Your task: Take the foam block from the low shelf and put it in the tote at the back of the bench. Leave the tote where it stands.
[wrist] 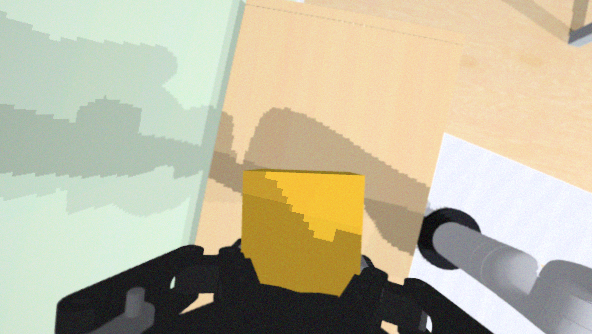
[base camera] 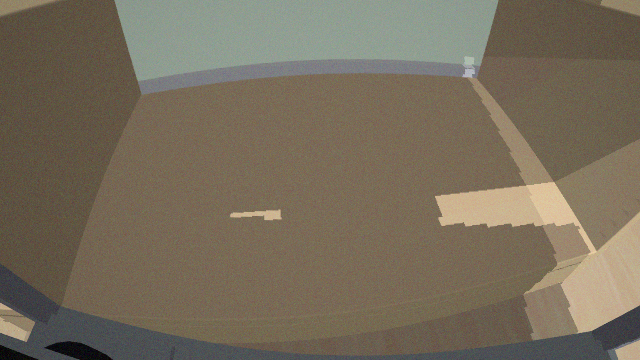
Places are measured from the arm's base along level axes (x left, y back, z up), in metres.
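Pixels of known places: gripper, fingertip midpoint: [wrist: 302, 252]; arm's base, origin of the base link: [wrist: 450, 239].
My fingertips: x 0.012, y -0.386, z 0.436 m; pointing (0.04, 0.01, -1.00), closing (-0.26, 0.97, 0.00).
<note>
For each thing: its top centre in the pictures, then the offset to it from my fingertips. "pt": a spot on its surface instead. Level surfaces: height alone.
- yellow foam block, middle of its top: [wrist: 299, 263] dx -0.012, dy -0.004, dz +0.045 m
- light wooden surface, its level: dz -0.223 m
- grey-blue corner, surface spot: [wrist: 581, 36] pt dx -0.933, dy +0.789, dz -0.782 m
My gripper [wrist: 302, 252] is shut on the yellow foam block [wrist: 310, 215] in the wrist view. The block stands out beyond the black fingers, partly in shadow, above a light wooden surface [wrist: 350, 75]. The fingers hide its lower end. The low shelf space [base camera: 325, 175] shows in the base camera view as a brown board between two side panels, with patches of light on it. The tote cannot be made out in either view.
A pale green surface [wrist: 100, 220] borders the wood on the left. The white base top [wrist: 500, 175] and grey arm [wrist: 480, 250] are at the right. A grey-blue corner [wrist: 581, 36] shows at the upper right. Side panels [base camera: 55, 125] [base camera: 560, 115] flank the shelf space.
</note>
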